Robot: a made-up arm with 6 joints.
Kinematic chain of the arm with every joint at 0, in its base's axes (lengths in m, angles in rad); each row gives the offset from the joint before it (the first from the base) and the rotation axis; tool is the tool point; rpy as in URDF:
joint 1: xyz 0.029 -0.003 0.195 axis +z
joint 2: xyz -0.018 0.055 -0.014 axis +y
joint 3: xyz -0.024 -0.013 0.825 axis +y
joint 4: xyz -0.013 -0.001 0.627 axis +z
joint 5: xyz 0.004 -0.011 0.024 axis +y
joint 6: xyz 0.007 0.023 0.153 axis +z
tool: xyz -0.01 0.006 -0.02 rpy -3.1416 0 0
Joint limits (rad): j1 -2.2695..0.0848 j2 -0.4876..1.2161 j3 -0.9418..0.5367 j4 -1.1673..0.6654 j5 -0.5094..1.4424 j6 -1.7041..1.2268
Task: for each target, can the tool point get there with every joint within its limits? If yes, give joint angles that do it. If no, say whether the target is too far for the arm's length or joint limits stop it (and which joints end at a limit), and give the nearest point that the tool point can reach.
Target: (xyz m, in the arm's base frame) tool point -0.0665 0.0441 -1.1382
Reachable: no: joint limits stop it (at a limit: joint 1, joint 2, joint 3, joint 5, joint 6) | nearest point -0.8281 -1.0691 0.2479 | short by 1.934 m
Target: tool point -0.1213 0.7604 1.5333
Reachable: yes | joints -1.3288 -0.3191 -0.4893 -0.1402 0.8355 0.7048
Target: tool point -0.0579 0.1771 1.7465
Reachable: yes | joints -1.0492 -0.1604 0.0234 -0.5340 0.6911 -0.7018
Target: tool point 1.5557 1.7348 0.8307
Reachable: no: too far | nearest point 0.8257 0.9039 0.9661 | short by 1.114 m
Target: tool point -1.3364 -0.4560 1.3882
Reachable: no: too far | nearest point -1.0630 -0.1348 1.2374 | short by 0.448 m
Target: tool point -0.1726 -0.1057 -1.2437
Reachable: no: joint limits stop it (at a limit: joint 1, joint 2, joint 3, joint 5, joint 6) | nearest point -0.8268 -1.0701 0.2478 | short by 1.893 m
